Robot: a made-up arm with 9 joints. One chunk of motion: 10 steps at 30 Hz.
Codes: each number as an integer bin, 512 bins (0 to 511) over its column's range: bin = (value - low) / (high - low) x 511, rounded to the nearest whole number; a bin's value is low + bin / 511 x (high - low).
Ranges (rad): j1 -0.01..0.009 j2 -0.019..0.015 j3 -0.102..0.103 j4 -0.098..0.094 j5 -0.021..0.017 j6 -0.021..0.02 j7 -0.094..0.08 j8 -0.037..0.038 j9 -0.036..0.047
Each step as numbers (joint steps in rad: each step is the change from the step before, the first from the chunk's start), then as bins.
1 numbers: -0.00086 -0.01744 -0.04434 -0.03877 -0.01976 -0.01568 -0.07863 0.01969 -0.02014
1 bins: 246 23 144 158 17 66 45 386 98
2 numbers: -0.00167 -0.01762 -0.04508 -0.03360 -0.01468 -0.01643 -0.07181 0.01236 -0.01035
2 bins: 224 21 142 171 85 57 65 336 158
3 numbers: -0.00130 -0.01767 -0.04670 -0.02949 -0.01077 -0.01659 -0.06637 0.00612 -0.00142
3 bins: 234 20 138 182 138 55 81 294 213
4 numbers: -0.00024 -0.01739 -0.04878 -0.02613 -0.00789 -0.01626 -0.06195 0.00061 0.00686
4 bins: 262 24 133 191 176 59 94 256 264
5 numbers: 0.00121 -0.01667 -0.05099 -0.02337 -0.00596 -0.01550 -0.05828 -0.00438 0.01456
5 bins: 301 35 127 199 202 69 105 222 311
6 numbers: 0.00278 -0.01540 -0.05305 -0.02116 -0.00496 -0.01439 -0.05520 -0.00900 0.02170
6 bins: 344 54 122 205 216 82 114 191 355
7 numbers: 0.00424 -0.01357 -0.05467 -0.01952 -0.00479 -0.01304 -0.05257 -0.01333 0.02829
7 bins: 383 82 118 209 218 99 122 161 396
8 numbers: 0.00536 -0.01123 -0.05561 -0.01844 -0.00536 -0.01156 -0.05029 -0.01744 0.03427
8 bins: 413 117 116 212 210 118 128 133 433
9 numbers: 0.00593 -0.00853 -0.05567 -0.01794 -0.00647 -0.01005 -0.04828 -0.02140 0.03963
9 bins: 428 157 115 213 195 136 134 106 466
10 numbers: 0.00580 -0.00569 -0.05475 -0.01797 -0.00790 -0.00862 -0.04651 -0.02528 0.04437
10 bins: 425 200 118 213 176 154 139 80 495
